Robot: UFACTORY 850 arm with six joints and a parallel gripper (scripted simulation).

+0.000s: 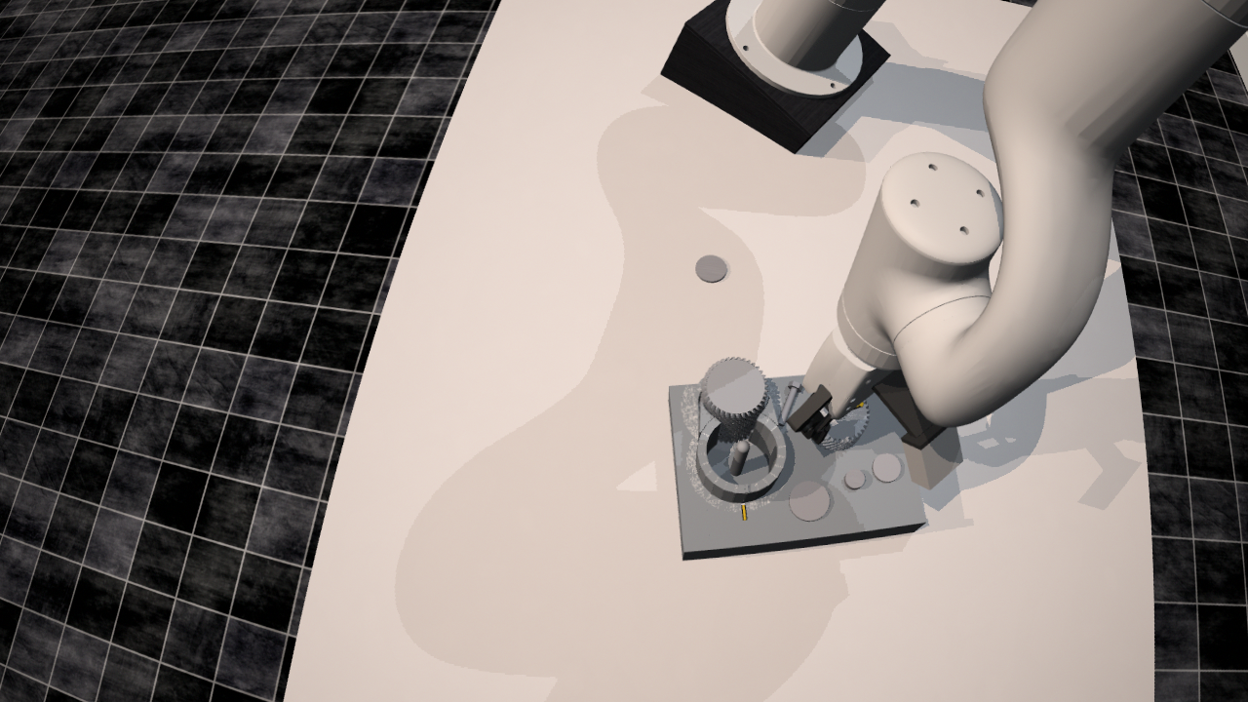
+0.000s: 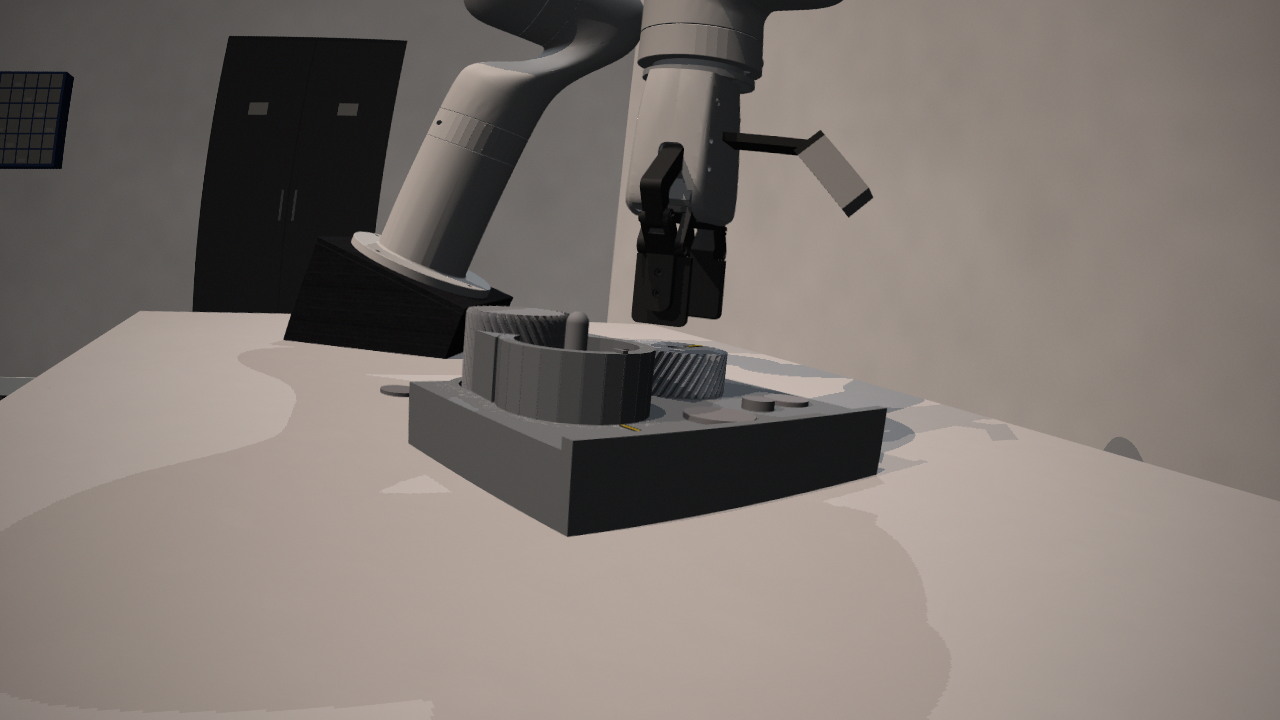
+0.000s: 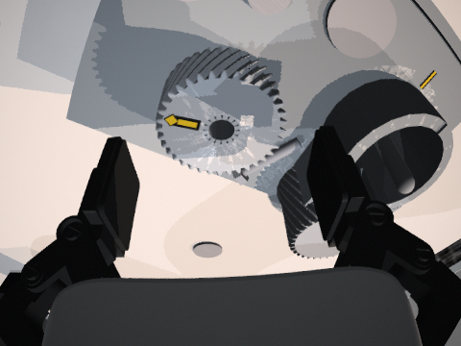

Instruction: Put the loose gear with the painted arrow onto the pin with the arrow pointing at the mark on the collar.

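Now: the gear 40 mm below my hand. Round my hand: small bolt 10 mm behind, 50 mm to the right, 50 mm below; small disc 160 mm behind, 160 mm to the right, 90 mm below.
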